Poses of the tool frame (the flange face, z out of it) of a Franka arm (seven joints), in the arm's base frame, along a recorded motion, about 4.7 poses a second.
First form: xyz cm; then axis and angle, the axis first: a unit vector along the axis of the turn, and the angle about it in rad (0 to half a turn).
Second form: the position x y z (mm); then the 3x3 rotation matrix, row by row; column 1 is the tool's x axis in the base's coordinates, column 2 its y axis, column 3 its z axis. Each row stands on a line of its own. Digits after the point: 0 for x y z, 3 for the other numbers.
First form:
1: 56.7, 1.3, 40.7, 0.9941, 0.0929, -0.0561, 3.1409
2: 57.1, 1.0, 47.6, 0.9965, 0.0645, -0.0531, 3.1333
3: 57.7, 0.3, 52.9, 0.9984, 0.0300, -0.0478, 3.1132
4: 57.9, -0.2, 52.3, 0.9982, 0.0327, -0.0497, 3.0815
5: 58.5, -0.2, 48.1, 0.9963, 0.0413, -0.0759, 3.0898
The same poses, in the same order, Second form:
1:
567, 13, 407
0.976, 0.185, -0.111
0.185, -0.983, -0.011
-0.112, -0.010, -0.994

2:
571, 10, 476
0.986, 0.129, -0.105
0.128, -0.992, -0.015
-0.106, 0.001, -0.994

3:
577, 3, 529
0.994, 0.061, -0.095
0.059, -0.998, -0.031
-0.096, 0.025, -0.995

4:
579, -2, 523
0.993, 0.068, -0.097
0.062, -0.996, -0.063
-0.101, 0.057, -0.993

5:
585, -2, 481
0.985, 0.086, -0.149
0.078, -0.995, -0.058
-0.153, 0.045, -0.987

